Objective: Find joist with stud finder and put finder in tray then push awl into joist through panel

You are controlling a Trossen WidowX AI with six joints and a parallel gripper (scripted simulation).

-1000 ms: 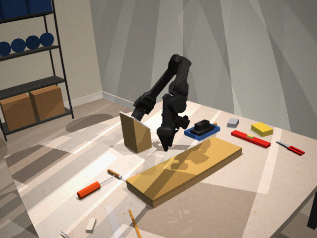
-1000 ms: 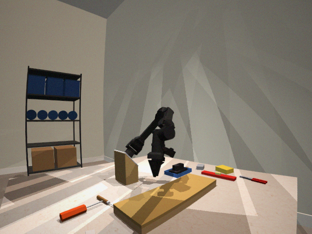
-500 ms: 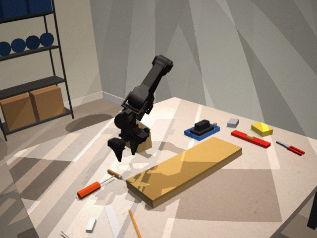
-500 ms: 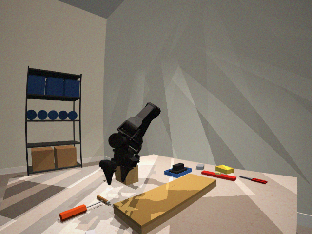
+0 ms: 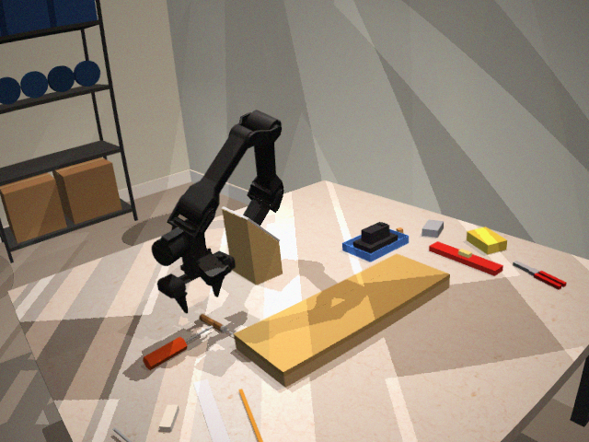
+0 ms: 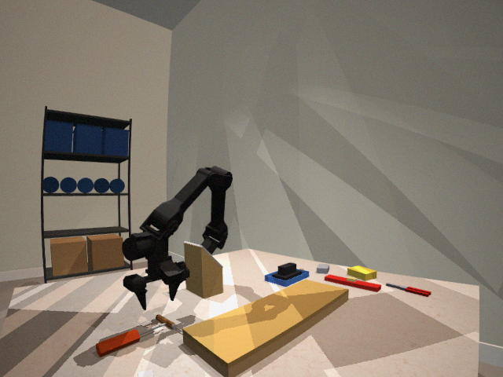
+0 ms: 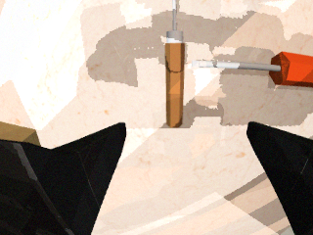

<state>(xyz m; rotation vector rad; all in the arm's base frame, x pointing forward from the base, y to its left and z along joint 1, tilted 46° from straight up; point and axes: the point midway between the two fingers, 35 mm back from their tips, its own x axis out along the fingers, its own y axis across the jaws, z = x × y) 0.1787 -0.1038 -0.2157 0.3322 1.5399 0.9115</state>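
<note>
The awl lies 5 cm ahead of my gripper tip, 2 cm to the left of it and 5 cm below it. From my gripper tip the other things lie so: pencil: 36 cm ahead, 5 cm to the right, 5 cm below; then ruler: 35 cm ahead, 11 cm to the right, 5 cm below; then blue tray: 8 cm behind, 57 cm to the left, 4 cm below.
</note>
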